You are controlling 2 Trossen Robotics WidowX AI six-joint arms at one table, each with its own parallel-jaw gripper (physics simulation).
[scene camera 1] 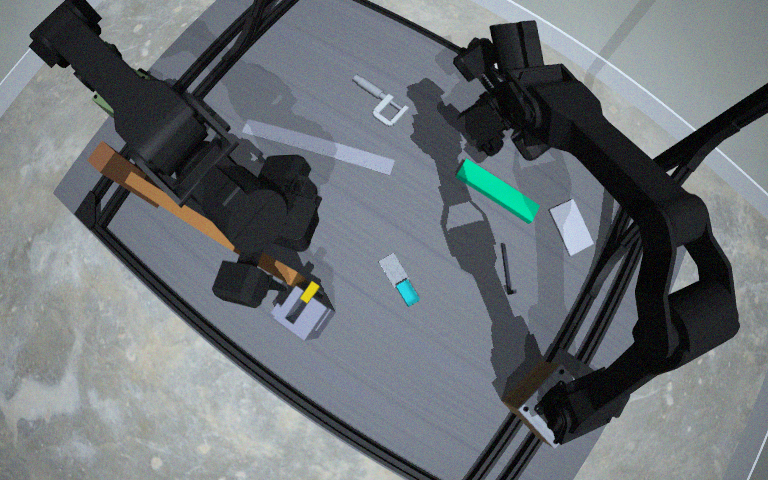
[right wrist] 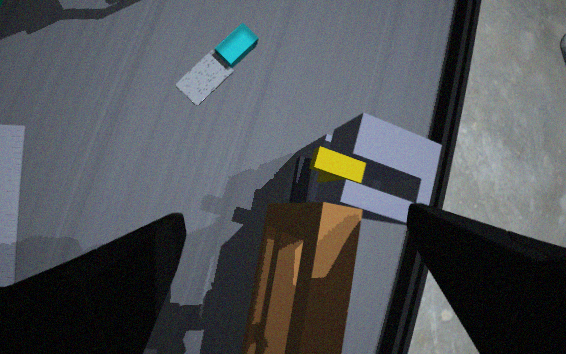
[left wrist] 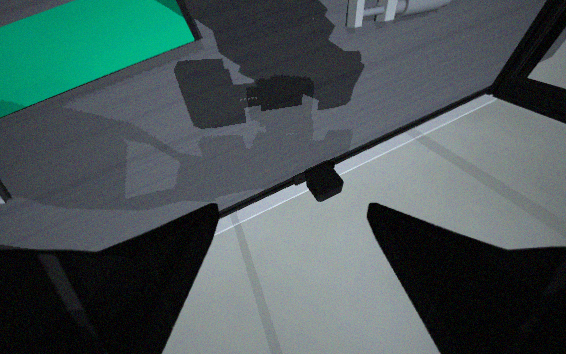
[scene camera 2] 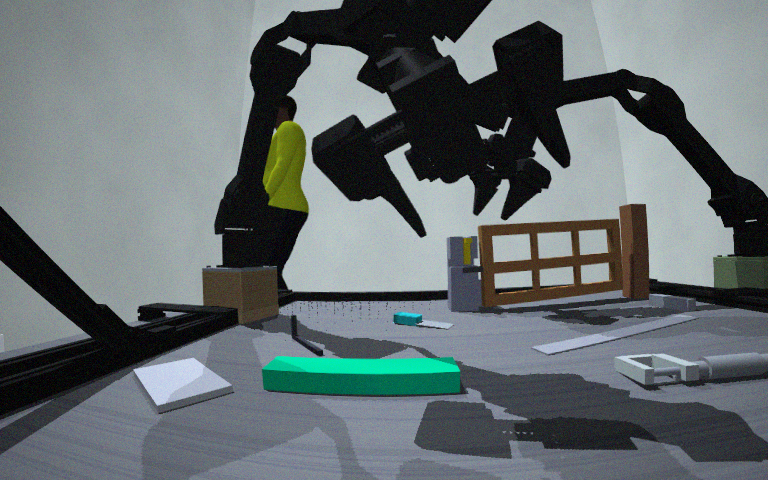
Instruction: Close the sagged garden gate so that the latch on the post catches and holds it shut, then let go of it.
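Seen in the pictures: left gripper, fingertip midpoint: point(left wrist: 293, 210) point(scene camera 2: 495, 197); right gripper, fingertip midpoint: point(scene camera 1: 295, 257) point(right wrist: 297, 219) point(scene camera 2: 488, 217); left arm's base, link origin: point(scene camera 1: 558, 407) point(scene camera 2: 240, 266); right arm's base, link origin: point(scene camera 2: 752, 256).
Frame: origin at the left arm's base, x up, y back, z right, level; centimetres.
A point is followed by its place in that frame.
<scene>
The brown gate point(scene camera 1: 283, 270) @[z -16.5, x 6.7, y -43.2 cm] point(scene camera 2: 487, 271) @[z -15.5, x -1.8, y -42.7 cm] point(right wrist: 332, 300) @[z -17.8, x 6.8, y -45.4 cm] hangs from the brown hinge post point(scene camera 2: 634, 251) @[z -26.2, x 0.7, y -74.8 cm]; its free end sits lower. This end is near the grey latch post point(scene camera 1: 317, 322) @[z -17.7, x 4.1, y -35.3 cm] point(scene camera 2: 463, 288) @[z -15.9, x -4.9, y -38.2 cm] point(right wrist: 395, 145) @[z -18.0, x 4.8, y -36.4 cm] with the yellow latch point(scene camera 1: 309, 292) @[z -15.8, x 4.4, y -39.1 cm] point(scene camera 2: 467, 250) @[z -16.2, x 2.2, y -39.0 cm] point(right wrist: 340, 164) @[z -15.8, x 4.4, y -39.1 cm]. In the right wrist view the gate's dark bar point(right wrist: 300, 182) @[z -15.5, x -0.9, y -40.2 cm] appears left of the latch, outside the post's slot; no catch is visible. My right gripper point(right wrist: 297, 219) @[z -14.1, x 8.0, y -43.2 cm] point(scene camera 2: 490, 215) @[z -14.1, x 8.0, y -43.2 cm] is open above the gate, apart from it. My left gripper point(left wrist: 293, 210) @[z 25.9, x 4.8, y -43.5 cm] is open and empty, high and away from the gate.
A green block point(scene camera 1: 498, 192) @[z 19.4, x -7.4, y -32.4 cm] point(scene camera 2: 362, 376) @[z 21.6, x -7.6, y -33.5 cm], a white slab point(scene camera 1: 572, 227) @[z 26.8, x -8.6, y -18.0 cm] point(scene camera 2: 182, 384) @[z 27.8, x -8.6, y -19.8 cm], a black hooked rod point(scene camera 1: 506, 268) @[z 11.3, x -8.6, y -21.8 cm], a cyan-ended piece point(scene camera 1: 407, 292) @[z -4.4, x -7.7, y -30.5 cm] point(right wrist: 236, 45) @[z -4.5, x -7.7, y -30.6 cm], a pale strip point(scene camera 1: 320, 147) @[z 1.5, x -9.0, y -60.2 cm] and a grey clamp point(scene camera 1: 387, 116) @[z 14.1, x -8.1, y -56.5 cm] lie on the table. Dark rails edge it.
</scene>
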